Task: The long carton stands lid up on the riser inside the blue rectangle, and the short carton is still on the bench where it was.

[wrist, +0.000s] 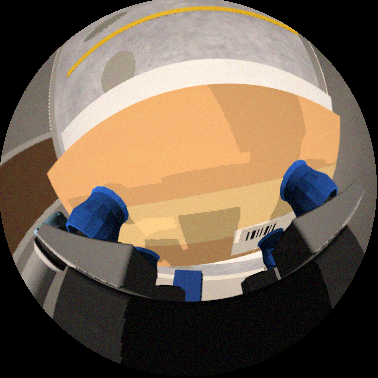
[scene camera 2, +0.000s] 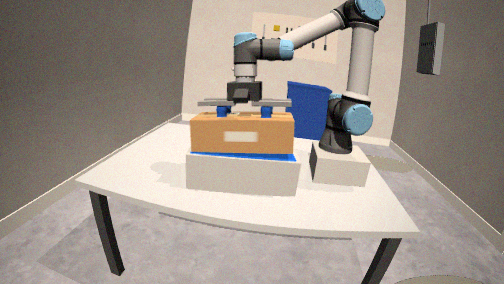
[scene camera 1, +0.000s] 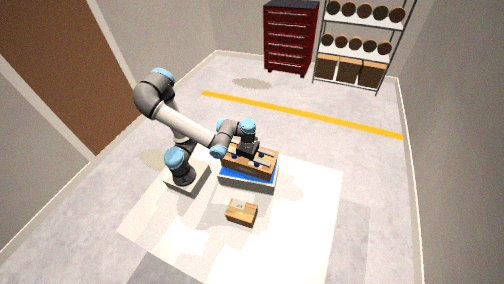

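Seen in the pictures: hand, tool point: (wrist: 206, 221); arm's base, link origin: (scene camera 2: 335, 148) (scene camera 1: 184, 176).
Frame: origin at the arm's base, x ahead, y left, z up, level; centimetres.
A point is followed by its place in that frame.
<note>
The long carton (scene camera 1: 247, 168) {x 38.7, y 13.2, z 10.4 cm} (scene camera 2: 210, 135) {x 45.3, y 29.3, z 8.0 cm} (wrist: 150, 150) {x 34.2, y 26.1, z 13.7 cm} is orange-brown, upright and lid up on the pale riser (scene camera 1: 245, 185) {x 37.8, y 9.5, z -3.7 cm} (scene camera 2: 242, 175) {x 34.6, y 29.3, z -3.6 cm}. A strip of the blue rectangle (scene camera 1: 235, 175) {x 30.9, y 11.1, z 1.8 cm} (scene camera 2: 285, 157) {x 22.0, y 23.2, z 1.8 cm} shows along its near side, and no gap shows under it. The rectangle's far part is hidden. My gripper (scene camera 1: 247, 156) {x 36.3, y 19.6, z 12.1 cm} (scene camera 2: 244, 111) {x 36.3, y 19.6, z 12.1 cm} (wrist: 205, 225) {x 36.3, y 19.6, z 12.1 cm} has its blue cups on the carton's lid, with suction holding it. The short carton (scene camera 1: 241, 216) {x 44.3, y -10.4, z -0.1 cm} lies on the white bench (scene camera 1: 315, 210) {x 81.9, y 11.3, z -10.2 cm} (scene camera 2: 135, 175) {x 74.0, y 30.3, z -10.2 cm}, apart from the riser; it does not show in scene camera 2.
The arm's base block (scene camera 1: 200, 182) {x 9.6, y 1.5, z -4.2 cm} (scene camera 2: 342, 167) {x -0.8, y 14.3, z -2.8 cm} stands beside the riser. A blue bin (scene camera 2: 307, 115) stands behind the bench. A red drawer cabinet (scene camera 1: 290, 40) and a shelf rack (scene camera 1: 350, 20) stand across the room, beyond a yellow floor line (scene camera 1: 300, 115). A grey box (scene camera 2: 430, 50) hangs at the right.
</note>
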